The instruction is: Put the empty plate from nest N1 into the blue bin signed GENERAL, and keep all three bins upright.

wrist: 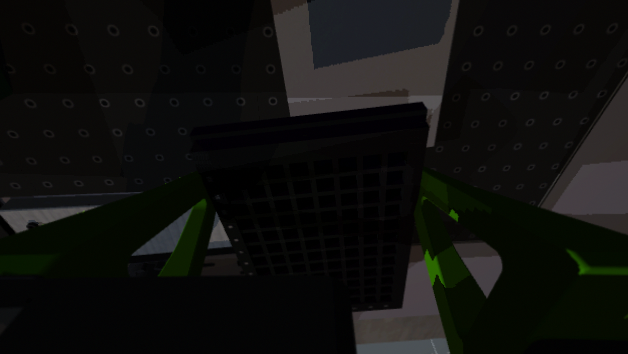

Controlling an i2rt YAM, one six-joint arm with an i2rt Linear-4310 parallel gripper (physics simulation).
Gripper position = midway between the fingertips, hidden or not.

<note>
I see my gripper (314, 178) and a black plate (334, 194).
</note>
